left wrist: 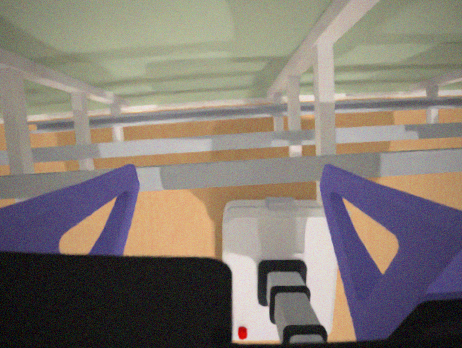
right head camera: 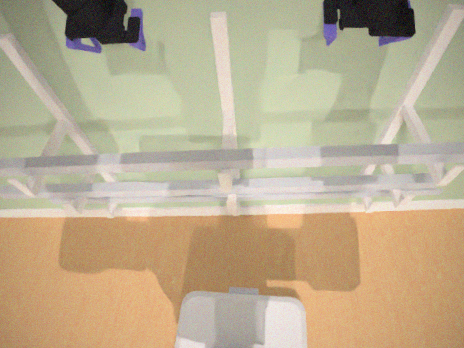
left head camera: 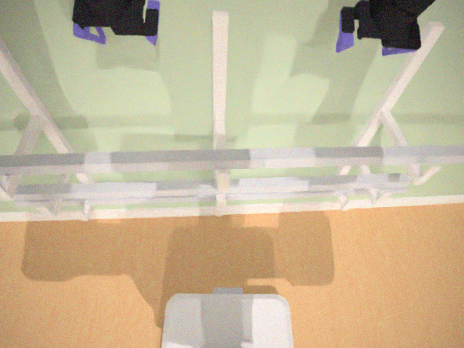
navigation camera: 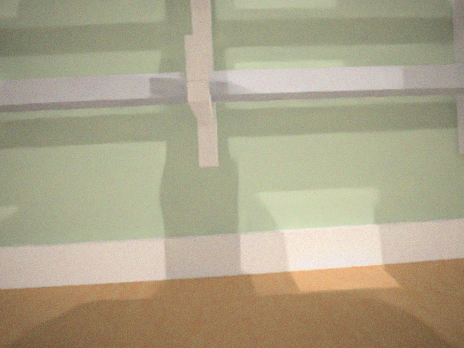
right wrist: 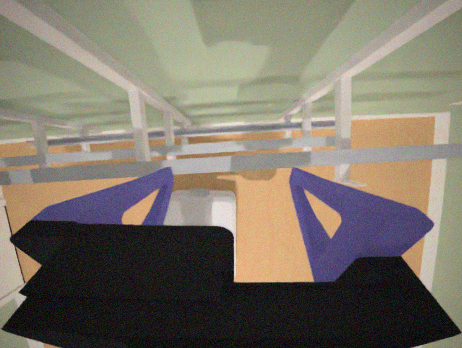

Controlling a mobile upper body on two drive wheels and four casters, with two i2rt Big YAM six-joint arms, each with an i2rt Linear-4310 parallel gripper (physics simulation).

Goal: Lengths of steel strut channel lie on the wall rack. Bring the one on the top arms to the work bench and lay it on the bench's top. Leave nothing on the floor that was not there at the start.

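Places are measured from the left arm's base along level axes (x ahead, y left, z up), in metres.
Where they show: left gripper, between the fingertips: [left wrist: 229,174] [right head camera: 122,49] [left head camera: 129,41]; right gripper, between the fingertips: [right head camera: 353,42] [left head camera: 359,51] [right wrist: 231,174].
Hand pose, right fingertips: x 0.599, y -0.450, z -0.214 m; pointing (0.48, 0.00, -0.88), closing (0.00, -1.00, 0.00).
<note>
After its pixels a point has its place.
The top length of strut channel [left head camera: 200,159] {x 0.553, y -0.123, z -0.527 m} [right head camera: 200,158] {x 0.557, y -0.115, z -0.527 m} [left wrist: 240,173] {x 0.561, y -0.014, z -0.527 m} [right wrist: 260,161] {x 0.595, y -0.529, z -0.527 m} is a long grey bar lying across the arms of the wall rack [left head camera: 220,75] {x 0.797, y -0.171, z -0.430 m} [right head camera: 223,75] {x 0.796, y -0.166, z -0.428 m} [left wrist: 324,95] {x 0.701, y -0.170, z -0.568 m} [right wrist: 342,110]. My left gripper [left head camera: 129,43] {x 0.597, y 0.003, z -0.216 m} [right head camera: 120,49] {x 0.597, y 0.003, z -0.216 m} [left wrist: 229,174] {x 0.597, y 0.003, z -0.216 m} is open and empty. My right gripper [left head camera: 368,50] {x 0.599, y -0.450, z -0.214 m} [right head camera: 355,44] {x 0.599, y -0.450, z -0.214 m} [right wrist: 231,174] {x 0.599, y -0.450, z -0.214 m} is also open and empty. In the wrist views the top channel passes behind the fingertips, apart from them. How far off it is cannot be told exactly. The work bench does not show.
Lower channels [left head camera: 280,185] {x 0.626, y -0.400, z -0.767 m} [right head camera: 285,184] {x 0.630, y -0.375, z -0.767 m} [left wrist: 175,145] {x 0.605, y 0.148, z -0.766 m} [right wrist: 215,149] {x 0.633, y -0.385, z -0.767 m} lie on the rack below the top one; one channel [navigation camera: 310,81] {x 0.723, y -0.363, z -1.030 m} crosses the navigation view. The green wall [navigation camera: 320,165] {x 0.842, y -0.418, z -1.177 m} stands behind the rack. My white base [left head camera: 270,320] {x 0.215, y -0.397, z -1.150 m} [right head camera: 285,320] {x 0.227, y -0.402, z -1.150 m} [left wrist: 245,300] {x -0.092, y -0.067, z -1.150 m} stands on the orange floor [left head camera: 390,270] {x 0.479, y -1.149, z -1.410 m}.
</note>
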